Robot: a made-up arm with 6 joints.
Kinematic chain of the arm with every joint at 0, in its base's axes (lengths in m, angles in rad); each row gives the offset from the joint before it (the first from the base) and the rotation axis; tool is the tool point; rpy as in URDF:
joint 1: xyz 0 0 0.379 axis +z
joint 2: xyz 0 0 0 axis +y
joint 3: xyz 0.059 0 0.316 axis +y
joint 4: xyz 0.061 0 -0.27 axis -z
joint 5: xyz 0 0 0 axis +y
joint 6: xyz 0.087 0 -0.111 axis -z
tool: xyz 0 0 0 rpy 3.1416 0 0
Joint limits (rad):
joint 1: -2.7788..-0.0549
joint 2: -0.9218..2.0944
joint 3: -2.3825..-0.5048
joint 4: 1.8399..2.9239
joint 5: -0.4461..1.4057
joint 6: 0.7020..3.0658
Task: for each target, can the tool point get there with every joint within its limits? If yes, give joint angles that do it. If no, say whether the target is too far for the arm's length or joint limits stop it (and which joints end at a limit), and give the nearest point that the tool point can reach.
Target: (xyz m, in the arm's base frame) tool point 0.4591 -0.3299 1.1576
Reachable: no: too far | nearest point 0.3482 -0.2502 0.9694 | short by 0.233 m
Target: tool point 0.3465 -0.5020 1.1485
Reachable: no: too far | nearest point 0.2575 -0.3730 0.9508 | short by 0.252 m
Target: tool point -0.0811 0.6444 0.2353
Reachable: no: joint limits stop it (at a limit: joint 2, joint 3, joint 4) | nearest point -0.0207 0.1641 0.1408 | short by 0.493 m
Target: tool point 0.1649 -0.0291 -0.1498
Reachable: yes | joints -0.3365 1.8211 -1.2174 2.7082 1.1380 2.2748
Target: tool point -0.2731 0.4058 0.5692
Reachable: no: joint limits stop it (at a limit: joint 1, joint 3, joint 4, joint 5) | nearest point -0.1598 0.0697 0.5920 | short by 0.355 m
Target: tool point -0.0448 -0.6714 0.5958
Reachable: yes | joints -1.6781 0.7548 -2.1099 2.6704 1.1069 2.2728
